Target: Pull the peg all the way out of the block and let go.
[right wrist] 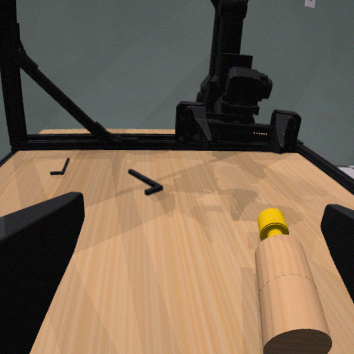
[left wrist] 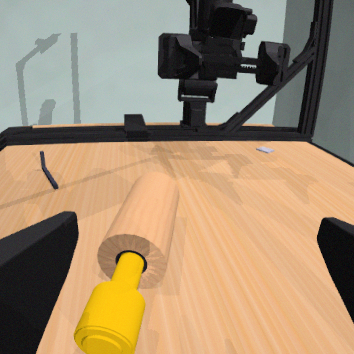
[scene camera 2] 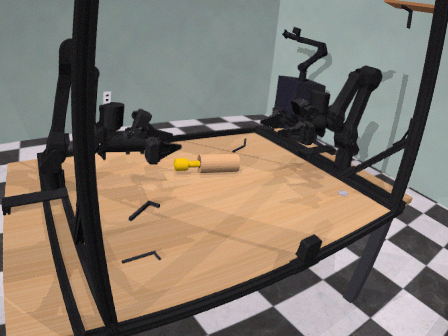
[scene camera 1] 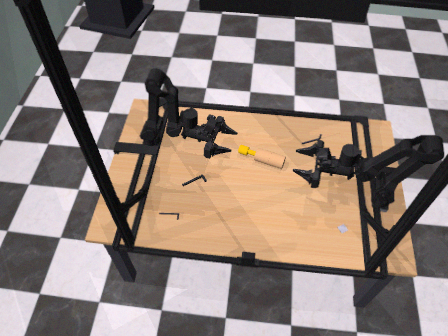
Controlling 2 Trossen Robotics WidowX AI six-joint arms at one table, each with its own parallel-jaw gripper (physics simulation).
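Pixels of known places: left gripper, fingertip midpoint: (right wrist: 245, 146) (left wrist: 202, 227) (scene camera 2: 176, 140) (scene camera 1: 234, 142); right gripper, fingertip midpoint: (right wrist: 207, 211) (left wrist: 239, 63) (scene camera 2: 268, 127) (scene camera 1: 294, 160); left arm's base, origin of the base link: (scene camera 2: 53, 187) (scene camera 1: 151, 141); right arm's base, origin of the base link: (left wrist: 193, 124) (scene camera 2: 342, 165) (scene camera 1: 379, 201).
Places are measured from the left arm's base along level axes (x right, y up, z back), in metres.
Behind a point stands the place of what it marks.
The round wooden block (scene camera 1: 270, 159) @(x -0.034, y 0.029, z -0.517 m) (scene camera 2: 220, 163) @(x -0.029, y 0.020, z -0.507 m) (left wrist: 145, 220) @(x -0.051, y 0.035, z -0.472 m) (right wrist: 287, 290) @(x -0.042, y 0.035, z -0.532 m) lies on its side on the table. The yellow peg (scene camera 1: 243, 150) @(x -0.053, y 0.021, z -0.397 m) (scene camera 2: 181, 164) @(x -0.050, y 0.016, z -0.392 m) (left wrist: 112, 314) @(x -0.062, y 0.026, z -0.387 m) (right wrist: 272, 223) @(x -0.059, y 0.024, z -0.413 m) has its thin shaft in the hole at the block's end; its thick head and part of the shaft stand outside. My left gripper (scene camera 1: 234, 141) @(x -0.020, y 0.102, z -0.365 m) is open and empty, a little to the left of the peg's head in scene camera 1. My right gripper (scene camera 1: 295, 161) @(x 0.042, y 0.157, z -0.611 m) is open and empty, to the right of the block's other end, apart from it.
Dark hex keys lie on the table: one (scene camera 1: 194, 180) @(x 0.129, y -0.014, z -0.241 m) (scene camera 2: 144, 210) @(x 0.127, y -0.017, z -0.243 m) (right wrist: 146, 181) @(x 0.122, y -0.015, z -0.246 m), one (scene camera 1: 169, 215) @(x 0.302, y -0.013, z -0.200 m) (scene camera 2: 141, 257) @(x 0.304, y -0.016, z -0.203 m) (right wrist: 61, 167) @(x 0.299, y -0.013, z -0.217 m) nearer the front, and one (scene camera 1: 312, 140) @(x -0.224, y -0.013, z -0.668 m) (scene camera 2: 240, 145) @(x -0.229, y -0.012, z -0.673 m) (left wrist: 48, 170) @(x -0.225, y -0.013, z -0.673 m) behind the block. A small pale square (scene camera 1: 342, 228) @(x 0.172, y -0.016, z -0.849 m) (scene camera 2: 342, 193) @(x 0.175, y -0.016, z -0.845 m) (left wrist: 265, 149) @(x 0.172, y -0.016, z -0.846 m) lies at the right. A black frame (scene camera 1: 190, 254) @(x 0.437, y -0.025, z -0.332 m) borders the table.
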